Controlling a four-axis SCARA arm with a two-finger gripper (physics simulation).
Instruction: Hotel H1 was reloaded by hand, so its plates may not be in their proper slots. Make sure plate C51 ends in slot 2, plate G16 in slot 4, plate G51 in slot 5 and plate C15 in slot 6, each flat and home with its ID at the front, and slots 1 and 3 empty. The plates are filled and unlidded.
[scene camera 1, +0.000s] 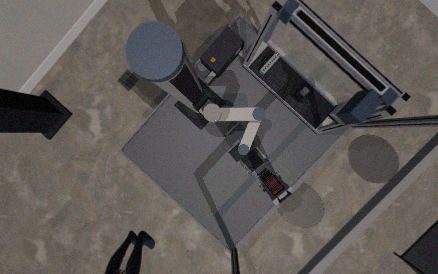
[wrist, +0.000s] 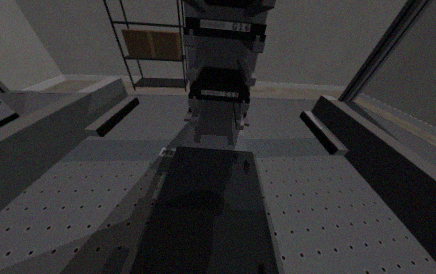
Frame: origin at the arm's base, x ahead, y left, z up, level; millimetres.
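Seen in the pictures: gripper, between the fingertips: (scene camera 1: 256, 165) (wrist: 221, 97).
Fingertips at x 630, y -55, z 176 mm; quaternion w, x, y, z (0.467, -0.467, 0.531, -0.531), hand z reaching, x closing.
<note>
Offsets run from my fingertips to a thing's top centre. "spot": to the spot under its first point. Level surfaces: height alone.
Hotel H1 (scene camera 1: 283, 196) (wrist: 220, 57) stands near the deck's edge, upright in the wrist view. A plate with red wells {dx +130, dy -15, dz +121 mm} (scene camera 1: 272, 184) shows at its top in the scene view. In the wrist view, plate G16 {dx +130, dy -15, dz +50 mm} (wrist: 226, 27) sits high in the hotel with its ID facing the camera. A lower plate {dx +130, dy -15, dz -21 mm} (wrist: 219, 94) also has its label facing out, but its ID is too blurred to read. Slot numbers and the other plates' IDs cannot be read. My gripper (scene camera 1: 254, 160) (wrist: 221, 97) is open and empty, in front of the hotel, with its fingers wide apart.
A dark flat surface {dz -103 mm} (wrist: 212, 225) lies below the fingers on the perforated deck {dz -163 mm} (scene camera 1: 170, 145) (wrist: 320, 200). A framed station (scene camera 1: 345, 50) and a dark box {spot: dx -743, dy +451, dz -48 mm} (scene camera 1: 222, 50) stand on the deck's far side. A shelf rack (wrist: 160, 59) stands behind the hotel.
</note>
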